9 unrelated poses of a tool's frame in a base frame.
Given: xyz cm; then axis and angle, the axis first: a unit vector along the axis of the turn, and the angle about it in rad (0 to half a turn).
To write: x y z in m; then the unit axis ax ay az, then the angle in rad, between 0 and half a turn. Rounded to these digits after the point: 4 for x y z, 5 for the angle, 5 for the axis.
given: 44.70, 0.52, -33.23, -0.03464, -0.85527, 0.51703, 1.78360
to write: 0.4470, 0.0052, -0.3323, -0.03464, -0.85527, 0.51703, 1.78360
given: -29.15, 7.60, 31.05, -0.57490, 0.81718, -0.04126, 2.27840
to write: -0.2915, 0.0760, 0.3105, -0.57490, 0.81718, -0.04126, 2.27840
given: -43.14, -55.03, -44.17, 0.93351, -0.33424, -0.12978, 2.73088
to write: -0.4314, -0.5503, -0.4417, 0.93351, -0.33424, -0.12978, 2.73088
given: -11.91, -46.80, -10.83, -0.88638, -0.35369, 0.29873, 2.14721
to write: -0.1191, -0.4680, -0.1083, -0.88638, -0.35369, 0.29873, 2.14721
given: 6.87, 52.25, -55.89, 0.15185, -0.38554, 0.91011, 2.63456
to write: 0.0687, 0.5225, -0.5589, 0.15185, -0.38554, 0.91011, 2.63456
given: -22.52, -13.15, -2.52, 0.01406, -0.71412, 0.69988, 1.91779
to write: -0.2252, -0.1315, -0.0252, 0.01406, -0.71412, 0.69988, 1.91779
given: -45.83, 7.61, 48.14, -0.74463, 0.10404, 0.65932, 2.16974
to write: -0.4583, 0.0761, 0.4814, -0.74463, 0.10404, 0.65932, 2.16974
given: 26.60, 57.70, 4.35, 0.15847, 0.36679, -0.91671, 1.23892
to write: 0.2660, 0.5770, 0.0435, 0.15847, 0.36679, -0.91671, 1.23892
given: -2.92, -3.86, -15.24, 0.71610, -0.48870, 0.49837, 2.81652
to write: -0.0292, -0.0386, -0.1524, 0.71610, -0.48870, 0.49837, 2.81652
